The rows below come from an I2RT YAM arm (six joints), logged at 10 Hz.
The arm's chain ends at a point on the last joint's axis. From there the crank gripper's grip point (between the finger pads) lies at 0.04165 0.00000 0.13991 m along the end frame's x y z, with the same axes.
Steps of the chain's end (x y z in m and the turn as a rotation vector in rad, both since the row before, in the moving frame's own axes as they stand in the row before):
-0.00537, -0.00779, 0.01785, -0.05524, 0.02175, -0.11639
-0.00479, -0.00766, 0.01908, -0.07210, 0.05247, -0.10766
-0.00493, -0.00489, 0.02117, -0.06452, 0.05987, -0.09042
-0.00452, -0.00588, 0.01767, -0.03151, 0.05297, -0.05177
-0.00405, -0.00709, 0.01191, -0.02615, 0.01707, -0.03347
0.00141, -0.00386, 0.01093, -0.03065, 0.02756, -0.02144
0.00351, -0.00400, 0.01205, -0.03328, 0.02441, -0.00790
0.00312, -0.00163, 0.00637, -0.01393, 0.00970, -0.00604
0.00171, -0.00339, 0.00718, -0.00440, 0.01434, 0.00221
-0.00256, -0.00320, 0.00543, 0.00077, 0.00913, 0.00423
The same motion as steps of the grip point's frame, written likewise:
-0.00218, -0.00512, 0.01683, -0.05524, 0.02175, -0.11639
0.00277, -0.00255, 0.01651, -0.07210, 0.05247, -0.10766
0.00359, -0.00010, 0.01826, -0.06452, 0.05987, -0.09042
0.00288, -0.00386, 0.01523, -0.03151, 0.05297, -0.05177
-0.00163, -0.00488, 0.01115, -0.02615, 0.01707, -0.03347
0.00529, -0.00052, 0.00968, -0.03065, 0.02756, -0.02144
0.00693, 0.00030, 0.01092, -0.03328, 0.02441, -0.00790
0.00448, 0.00006, 0.00595, -0.01393, 0.00970, -0.00604
0.00371, -0.00268, 0.00657, -0.00440, 0.01434, 0.00221
-0.00128, -0.00313, 0.00504, 0.00077, 0.00913, 0.00423

